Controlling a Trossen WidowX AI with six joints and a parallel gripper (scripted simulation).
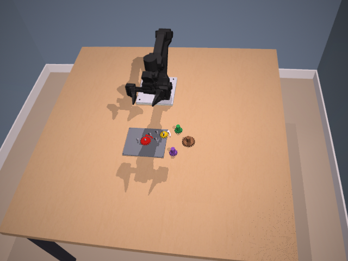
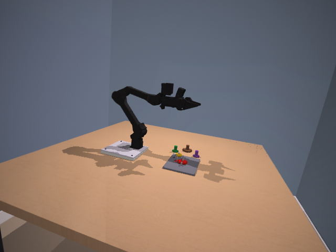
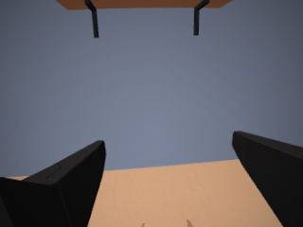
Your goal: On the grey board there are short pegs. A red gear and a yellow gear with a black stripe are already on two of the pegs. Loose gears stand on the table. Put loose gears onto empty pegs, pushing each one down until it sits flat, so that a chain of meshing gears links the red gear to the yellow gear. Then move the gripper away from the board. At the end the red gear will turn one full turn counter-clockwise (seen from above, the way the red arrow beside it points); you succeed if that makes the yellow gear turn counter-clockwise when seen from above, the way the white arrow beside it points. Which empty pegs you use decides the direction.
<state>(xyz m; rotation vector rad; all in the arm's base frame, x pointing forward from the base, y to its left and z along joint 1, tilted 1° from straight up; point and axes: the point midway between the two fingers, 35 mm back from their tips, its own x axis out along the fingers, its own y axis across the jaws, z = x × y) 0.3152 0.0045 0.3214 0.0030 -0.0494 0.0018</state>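
The large brown gear is 320 mm below my gripper tip, 170 mm to the left of it and 70 mm behind it. From my gripper tip the other things lie so: yellow gear: 320 mm below, 90 mm behind, 40 mm to the left; then purple gear: 320 mm below, 100 mm to the left, 10 mm ahead; then red gear: 320 mm below, 50 mm to the right, 40 mm behind.
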